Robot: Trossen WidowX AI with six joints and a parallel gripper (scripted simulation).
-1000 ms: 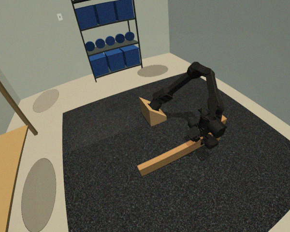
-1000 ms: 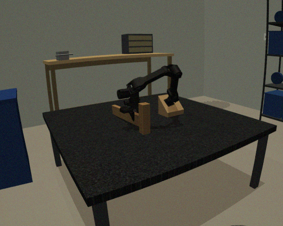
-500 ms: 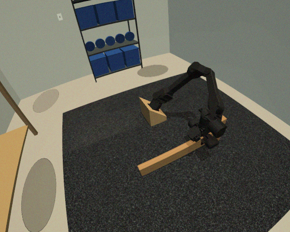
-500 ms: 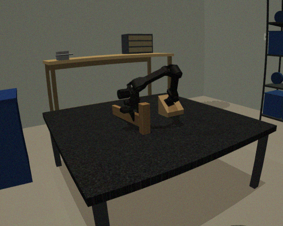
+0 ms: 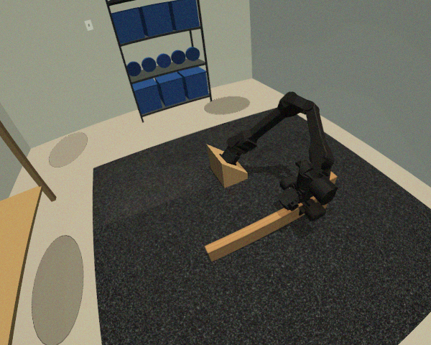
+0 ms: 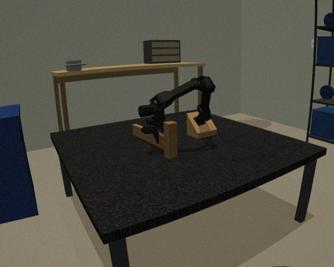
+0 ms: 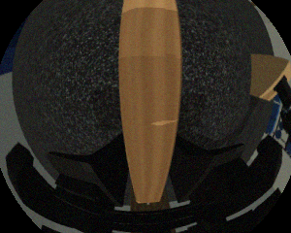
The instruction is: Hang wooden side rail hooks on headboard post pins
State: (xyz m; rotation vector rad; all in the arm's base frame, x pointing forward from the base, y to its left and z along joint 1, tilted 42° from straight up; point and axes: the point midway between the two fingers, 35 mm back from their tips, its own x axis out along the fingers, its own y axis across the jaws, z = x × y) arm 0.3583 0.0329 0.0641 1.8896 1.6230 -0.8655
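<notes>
Now: the headboard post 100 mm to the left of my gripper tip, 40 mm above it and 10 mm ahead of it.
</notes>
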